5 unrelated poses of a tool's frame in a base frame.
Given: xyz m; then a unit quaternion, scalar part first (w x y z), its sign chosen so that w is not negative.
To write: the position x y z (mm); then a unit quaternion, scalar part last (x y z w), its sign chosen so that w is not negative. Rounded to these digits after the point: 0 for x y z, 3 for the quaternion.
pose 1, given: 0.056 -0.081 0.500 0.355 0.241 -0.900 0.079
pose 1, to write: 56 -81 500 0.241 -0.900 0.079 0.355
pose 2, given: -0.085 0.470 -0.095 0.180 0.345 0.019 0.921
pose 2, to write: -85 470 -95 0.345 0.019 0.921 0.180
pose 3, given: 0.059 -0.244 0.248 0.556 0.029 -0.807 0.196
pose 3, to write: 59 -244 248 0.029 -0.807 0.196 0.556
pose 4, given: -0.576 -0.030 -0.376 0.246 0.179 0.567 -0.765
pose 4, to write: -576 -30 -376 0.179 0.567 -0.765 0.246
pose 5, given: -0.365 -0.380 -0.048 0.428 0.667 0.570 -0.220
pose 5, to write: -365 -380 -48 0.667 0.570 -0.220 0.428
